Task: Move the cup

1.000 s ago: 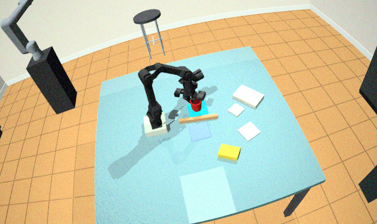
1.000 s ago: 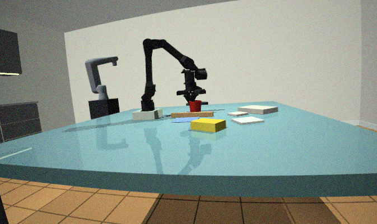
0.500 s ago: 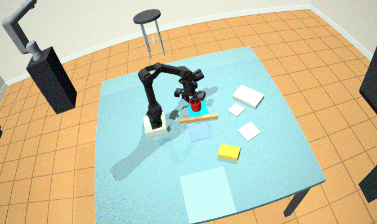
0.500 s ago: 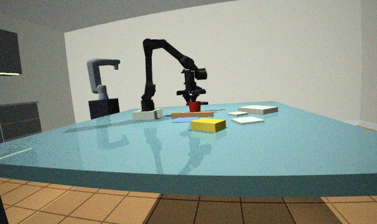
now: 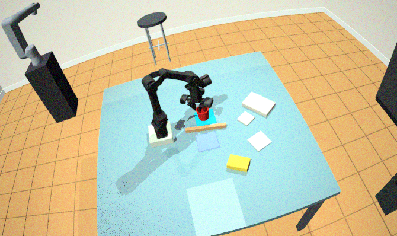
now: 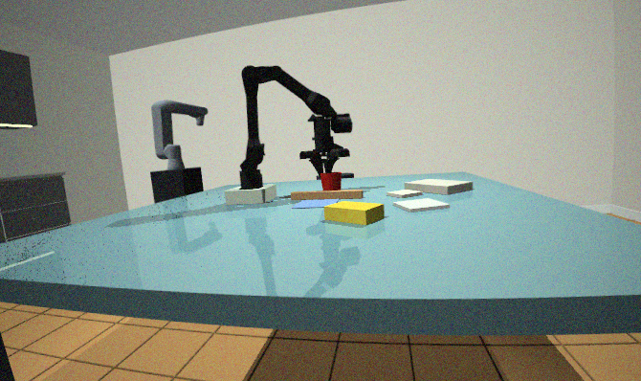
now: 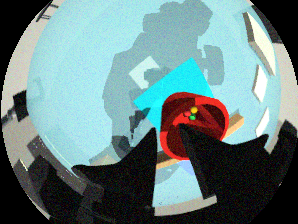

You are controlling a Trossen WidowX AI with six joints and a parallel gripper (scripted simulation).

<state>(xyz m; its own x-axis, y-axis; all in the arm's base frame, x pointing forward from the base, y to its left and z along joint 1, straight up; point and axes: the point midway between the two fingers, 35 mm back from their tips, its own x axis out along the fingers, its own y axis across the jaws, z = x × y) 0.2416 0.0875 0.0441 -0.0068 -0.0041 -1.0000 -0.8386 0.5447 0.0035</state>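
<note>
The red cup is 20 mm ahead of my gripper tip, 20 mm to the right of it and 20 mm below it. The rest, counted from my gripper tip: light blue pad (10 mm behind, 190 mm to the right, 60 mm below); then cyan pad (30 mm ahead, 20 mm to the right, 60 mm below); then wooden bar (10 mm ahead, 110 mm to the right, 50 mm below).
</note>
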